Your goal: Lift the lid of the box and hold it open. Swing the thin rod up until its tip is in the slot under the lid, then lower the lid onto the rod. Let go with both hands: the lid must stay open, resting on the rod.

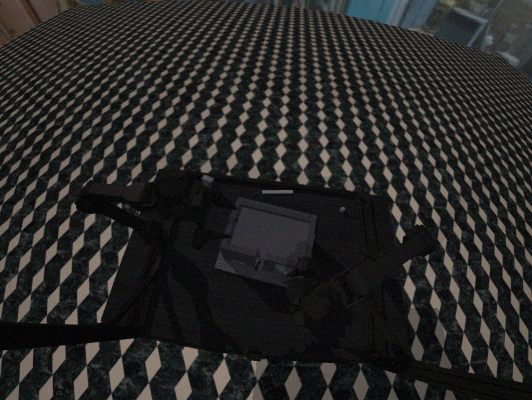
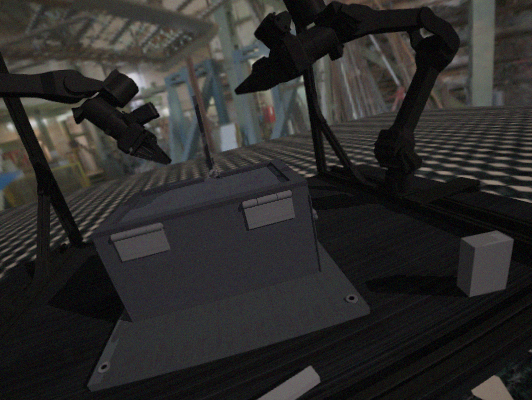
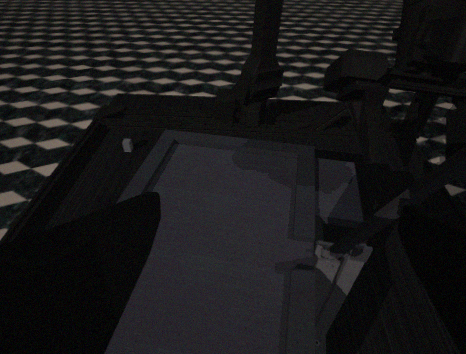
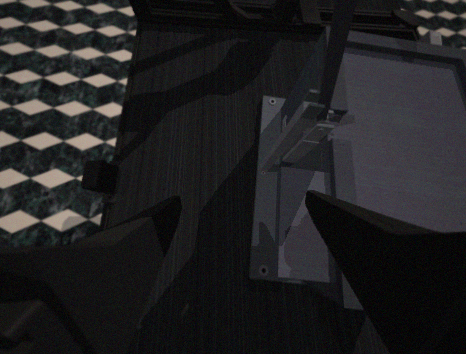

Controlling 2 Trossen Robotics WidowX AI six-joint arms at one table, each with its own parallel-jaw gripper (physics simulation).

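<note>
The grey box stands on its base plate in the middle of the dark table top. Its lid lies closed. A thin dark rod rises upright from the box's front edge. My left gripper is open and empty, hanging above the lid's end. My right gripper is open and empty, in the air in front of the box, near the base plate.
The dark table top lies on a chequered floor. A white strip lies behind the box. A small pale block sits at the table top's corner. A black stand post rises beside the box.
</note>
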